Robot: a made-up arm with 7 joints.
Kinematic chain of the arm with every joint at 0, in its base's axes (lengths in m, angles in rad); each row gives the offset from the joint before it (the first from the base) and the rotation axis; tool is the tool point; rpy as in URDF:
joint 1: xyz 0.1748 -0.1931 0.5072 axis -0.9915 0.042 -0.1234
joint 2: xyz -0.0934 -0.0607 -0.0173 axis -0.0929 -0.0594 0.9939
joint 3: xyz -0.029 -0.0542 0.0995 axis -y
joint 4: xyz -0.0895 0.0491 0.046 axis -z
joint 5: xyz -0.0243 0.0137 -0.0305 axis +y
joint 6: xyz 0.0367 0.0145 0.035 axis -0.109 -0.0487 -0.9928
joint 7: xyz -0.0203 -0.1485 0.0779 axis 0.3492 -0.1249 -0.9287
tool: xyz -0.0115 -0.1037 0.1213 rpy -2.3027 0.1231 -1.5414
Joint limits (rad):
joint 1: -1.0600..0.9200
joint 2: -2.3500..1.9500
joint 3: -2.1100..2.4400
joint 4: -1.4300..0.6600
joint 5: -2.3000..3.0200
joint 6: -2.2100..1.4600
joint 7: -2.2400..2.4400
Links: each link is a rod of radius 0.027 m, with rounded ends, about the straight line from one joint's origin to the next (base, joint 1, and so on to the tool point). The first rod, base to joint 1, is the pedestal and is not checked.
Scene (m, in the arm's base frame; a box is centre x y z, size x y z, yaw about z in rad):
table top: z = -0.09
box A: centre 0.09 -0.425 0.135 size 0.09 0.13 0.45 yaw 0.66
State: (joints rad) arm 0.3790 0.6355 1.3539 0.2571 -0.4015 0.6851 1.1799
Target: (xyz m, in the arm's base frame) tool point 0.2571 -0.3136 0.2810
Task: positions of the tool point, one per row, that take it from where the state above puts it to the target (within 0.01 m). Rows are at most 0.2 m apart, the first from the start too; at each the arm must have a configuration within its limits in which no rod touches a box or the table.
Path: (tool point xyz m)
1: -0.0162 -0.5315 0.3827
2: 0.0619 -0.5739 0.5121
3: 0.0909 -0.5470 0.6628
4: 0.0607 -0.4631 0.7859
5: -0.0180 -0.3536 0.8427
6: -0.1170 -0.2582 0.8184
7: -0.0124 -0.3693 0.8208
8: 0.1043 -0.4561 0.7579
9: 0.2155 -0.4834 0.6535
10: 0.3024 -0.4420 0.5447
11: 0.3219 -0.4095 0.4508
12: 0.3063 -0.3647 0.3587
13: 0.2571 -0.3136 0.2810

